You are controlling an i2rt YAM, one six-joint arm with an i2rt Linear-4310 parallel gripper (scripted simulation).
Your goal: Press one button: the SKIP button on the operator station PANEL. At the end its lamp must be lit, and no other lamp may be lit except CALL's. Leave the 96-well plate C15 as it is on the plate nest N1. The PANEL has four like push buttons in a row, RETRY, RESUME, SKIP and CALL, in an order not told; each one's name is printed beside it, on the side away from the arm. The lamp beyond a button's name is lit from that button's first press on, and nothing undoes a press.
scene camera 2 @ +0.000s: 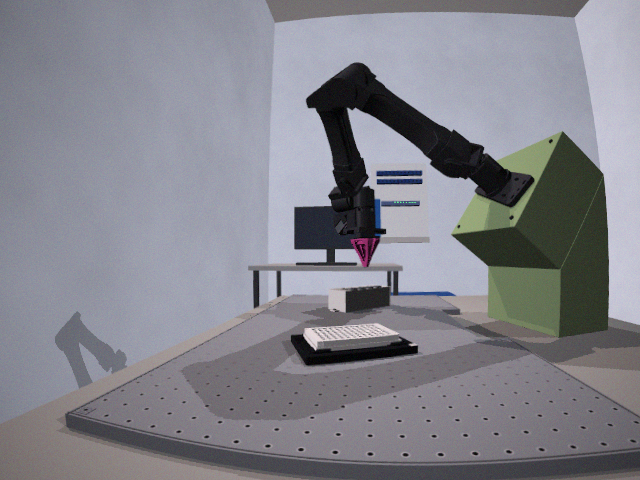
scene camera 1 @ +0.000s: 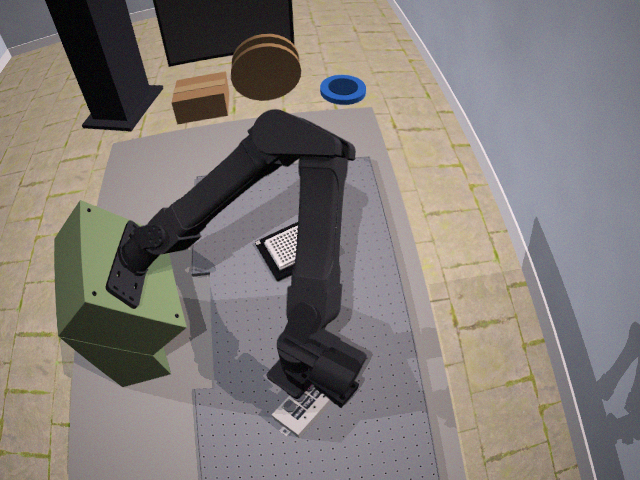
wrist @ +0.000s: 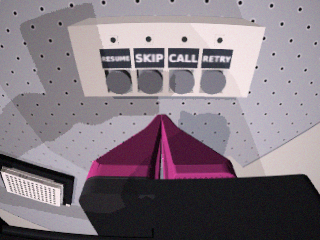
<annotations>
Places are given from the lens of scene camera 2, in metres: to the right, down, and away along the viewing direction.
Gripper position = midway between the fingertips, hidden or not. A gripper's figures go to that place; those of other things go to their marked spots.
gripper point(scene camera 2: 365, 267): 0.12, 0.07, 0.84
white 96-well plate C15 point(scene camera 2: 336, 338): 0.02, 0.14, 0.44
panel point(scene camera 2: 339, 299): 0.05, 0.15, 0.80
black nest N1 point(scene camera 2: 302, 346): -0.03, 0.15, 0.45
The marked spots on the panel and the white 96-well plate C15 are 0.36 m apart.
</annotations>
